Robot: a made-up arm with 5 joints.
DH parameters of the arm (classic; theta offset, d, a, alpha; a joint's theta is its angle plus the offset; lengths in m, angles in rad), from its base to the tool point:
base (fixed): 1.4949 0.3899 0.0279 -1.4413
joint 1: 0 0.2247 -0.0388 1.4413
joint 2: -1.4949 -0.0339 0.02 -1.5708
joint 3: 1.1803 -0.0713 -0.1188 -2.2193
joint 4: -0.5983 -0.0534 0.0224 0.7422
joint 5: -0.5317 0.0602 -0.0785 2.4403
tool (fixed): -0.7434 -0.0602 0 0
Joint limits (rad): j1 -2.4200..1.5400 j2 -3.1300..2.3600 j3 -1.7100..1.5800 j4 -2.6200..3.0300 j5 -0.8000..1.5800
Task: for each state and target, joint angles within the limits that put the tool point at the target. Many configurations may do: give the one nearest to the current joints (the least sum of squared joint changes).
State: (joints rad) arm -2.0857 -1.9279 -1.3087 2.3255 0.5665
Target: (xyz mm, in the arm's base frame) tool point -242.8 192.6 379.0
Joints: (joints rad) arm -1.4210 -1.6922 -1.7100 1.9551 0.5708
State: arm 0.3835 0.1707 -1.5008 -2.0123 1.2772
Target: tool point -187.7 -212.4 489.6
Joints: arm 0.5064 0.9086 -1.7100 -1.6268 1.5719
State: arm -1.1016 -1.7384 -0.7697 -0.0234 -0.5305
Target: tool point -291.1 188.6 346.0
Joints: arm -0.9275 -1.7441 -1.5351 -0.2637 -0.7200
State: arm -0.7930 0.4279 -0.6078 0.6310 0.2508
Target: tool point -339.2 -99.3 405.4
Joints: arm -0.5155 0.2846 -0.1766 0.7909 0.4557
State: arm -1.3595 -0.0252 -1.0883 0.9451 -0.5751
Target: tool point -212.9 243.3 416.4
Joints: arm -2.4200 0.0576 -1.4249 0.4183 -0.8000
